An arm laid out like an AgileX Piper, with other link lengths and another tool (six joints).
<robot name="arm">
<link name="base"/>
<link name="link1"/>
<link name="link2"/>
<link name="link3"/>
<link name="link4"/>
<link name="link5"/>
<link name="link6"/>
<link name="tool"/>
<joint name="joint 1" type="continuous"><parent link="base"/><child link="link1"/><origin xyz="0 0 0.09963"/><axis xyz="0 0 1"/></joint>
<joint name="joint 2" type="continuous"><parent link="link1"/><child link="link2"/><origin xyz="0 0 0" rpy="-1.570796 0 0"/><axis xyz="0 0 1"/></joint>
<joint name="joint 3" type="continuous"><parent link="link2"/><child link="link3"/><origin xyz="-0.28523 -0.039 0"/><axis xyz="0 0 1"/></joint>
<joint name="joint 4" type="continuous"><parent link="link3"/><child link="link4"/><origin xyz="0.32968 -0.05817 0" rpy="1.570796 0 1.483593"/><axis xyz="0 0 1"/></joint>
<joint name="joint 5" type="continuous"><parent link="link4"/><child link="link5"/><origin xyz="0 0 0" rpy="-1.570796 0 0"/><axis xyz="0 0 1"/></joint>
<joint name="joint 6" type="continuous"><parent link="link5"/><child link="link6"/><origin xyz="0 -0.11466 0" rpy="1.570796 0 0"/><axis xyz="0 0 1"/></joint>
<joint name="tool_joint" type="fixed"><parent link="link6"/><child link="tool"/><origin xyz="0.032 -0.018 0.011" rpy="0 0.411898 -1.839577"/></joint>
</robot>
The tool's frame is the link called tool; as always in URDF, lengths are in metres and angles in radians. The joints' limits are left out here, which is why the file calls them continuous.
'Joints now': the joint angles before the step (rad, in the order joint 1, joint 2, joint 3, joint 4, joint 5, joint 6). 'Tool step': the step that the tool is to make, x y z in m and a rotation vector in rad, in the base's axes. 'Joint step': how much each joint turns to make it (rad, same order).
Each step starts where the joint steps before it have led.
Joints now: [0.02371, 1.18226, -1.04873, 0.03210, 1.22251, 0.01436]
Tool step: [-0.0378, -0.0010, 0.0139, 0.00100, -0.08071, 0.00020]
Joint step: [0.00006, -0.16886, 0.08191, -0.00094, 0.00624, 0.00006]
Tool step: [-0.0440, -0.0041, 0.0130, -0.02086, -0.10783, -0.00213]
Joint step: [-0.00007, -0.20217, 0.08326, -0.02347, 0.01160, -0.00006]
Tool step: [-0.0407, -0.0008, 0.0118, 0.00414, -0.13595, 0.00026]
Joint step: [0.00042, -0.19946, 0.05966, 0.00070, 0.00378, 0.00040]
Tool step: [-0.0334, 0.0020, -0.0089, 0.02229, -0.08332, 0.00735]
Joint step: [0.00014, -0.17599, 0.08725, 0.02146, 0.00490, 0.00015]
